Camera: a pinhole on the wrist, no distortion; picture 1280 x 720 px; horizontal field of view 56.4 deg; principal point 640.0 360.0 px. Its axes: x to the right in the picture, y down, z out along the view. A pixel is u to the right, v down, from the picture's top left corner.
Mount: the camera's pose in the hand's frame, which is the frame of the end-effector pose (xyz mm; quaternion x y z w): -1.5 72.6 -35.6 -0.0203 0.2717 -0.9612 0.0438
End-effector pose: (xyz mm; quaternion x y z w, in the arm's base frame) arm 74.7 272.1 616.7 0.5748 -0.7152 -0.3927 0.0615
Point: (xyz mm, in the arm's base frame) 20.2 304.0 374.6
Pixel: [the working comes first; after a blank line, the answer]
In the camera's frame: -58.3 31.7 309.7

415.3 482.1
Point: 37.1 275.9 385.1
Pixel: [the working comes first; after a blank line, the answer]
In the camera's frame: -73.0 54.8 288.9

338.2 586.3
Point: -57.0 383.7 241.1
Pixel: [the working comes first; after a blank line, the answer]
In the camera's frame: -58.3 -39.3 468.2

491.4 259.9
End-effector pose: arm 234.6 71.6 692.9 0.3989 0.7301 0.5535 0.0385
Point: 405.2 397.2 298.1
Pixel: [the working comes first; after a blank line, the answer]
In the camera's frame: 98.2 -34.5 594.0

837.2 290.6
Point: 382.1 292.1 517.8
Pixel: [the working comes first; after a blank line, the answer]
In the camera's frame: 45.3 -78.6 359.2

790.5 99.0
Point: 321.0 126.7 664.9
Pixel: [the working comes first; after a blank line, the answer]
In the camera's frame: 39.7 -33.0 134.2

993.0 66.5
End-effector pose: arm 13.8 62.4 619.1 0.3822 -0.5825 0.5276 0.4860
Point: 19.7 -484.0 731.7
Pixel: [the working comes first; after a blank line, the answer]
In the camera's frame: -45.3 -137.3 593.7

548.9 83.9
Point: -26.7 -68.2 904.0
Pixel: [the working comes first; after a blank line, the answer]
In the camera's frame: -262.7 30.6 234.1

outside the picture
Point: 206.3 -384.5 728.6
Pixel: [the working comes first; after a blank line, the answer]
In the camera's frame: 8.3 65.5 566.5

657.4 498.0
